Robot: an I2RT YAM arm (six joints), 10 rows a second.
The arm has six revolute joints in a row. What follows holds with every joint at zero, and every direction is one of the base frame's.
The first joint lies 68 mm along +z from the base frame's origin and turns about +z.
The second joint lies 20 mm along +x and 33.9 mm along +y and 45.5 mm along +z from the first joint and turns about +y.
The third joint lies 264 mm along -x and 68.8 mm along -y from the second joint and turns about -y.
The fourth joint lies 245 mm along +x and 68.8 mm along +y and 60 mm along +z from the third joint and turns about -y.
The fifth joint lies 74 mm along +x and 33.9 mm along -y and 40.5 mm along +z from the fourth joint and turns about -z.
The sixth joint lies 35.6 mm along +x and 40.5 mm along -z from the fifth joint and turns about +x.
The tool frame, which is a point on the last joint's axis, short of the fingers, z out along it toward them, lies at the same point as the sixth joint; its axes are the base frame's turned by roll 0, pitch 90 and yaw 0 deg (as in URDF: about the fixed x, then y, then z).
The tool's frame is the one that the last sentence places.
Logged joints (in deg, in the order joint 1, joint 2, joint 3, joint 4, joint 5, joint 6), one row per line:
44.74 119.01 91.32 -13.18 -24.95 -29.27
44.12 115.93 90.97 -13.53 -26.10 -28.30
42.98 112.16 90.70 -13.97 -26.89 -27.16
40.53 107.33 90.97 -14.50 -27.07 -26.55
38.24 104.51 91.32 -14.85 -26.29 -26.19
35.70 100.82 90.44 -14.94 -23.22 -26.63
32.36 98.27 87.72 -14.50 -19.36 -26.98
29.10 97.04 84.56 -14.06 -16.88 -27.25
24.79 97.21 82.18 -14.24 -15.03 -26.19
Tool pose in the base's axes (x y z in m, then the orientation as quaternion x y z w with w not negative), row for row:
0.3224 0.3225 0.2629 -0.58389 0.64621 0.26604 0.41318
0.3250 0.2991 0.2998 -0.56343 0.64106 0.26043 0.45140
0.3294 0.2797 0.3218 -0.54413 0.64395 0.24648 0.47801
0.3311 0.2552 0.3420 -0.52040 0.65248 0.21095 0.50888
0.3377 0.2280 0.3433 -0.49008 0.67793 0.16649 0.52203
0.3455 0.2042 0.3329 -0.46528 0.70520 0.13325 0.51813
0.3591 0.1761 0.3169 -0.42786 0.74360 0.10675 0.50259
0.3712 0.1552 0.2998 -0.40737 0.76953 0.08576 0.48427
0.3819 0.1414 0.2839 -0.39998 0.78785 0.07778 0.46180
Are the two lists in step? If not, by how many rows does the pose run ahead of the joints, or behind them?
The pose runs 2 rows ahead of the joints: the pose in row i belongs to the joints in row i + 2.
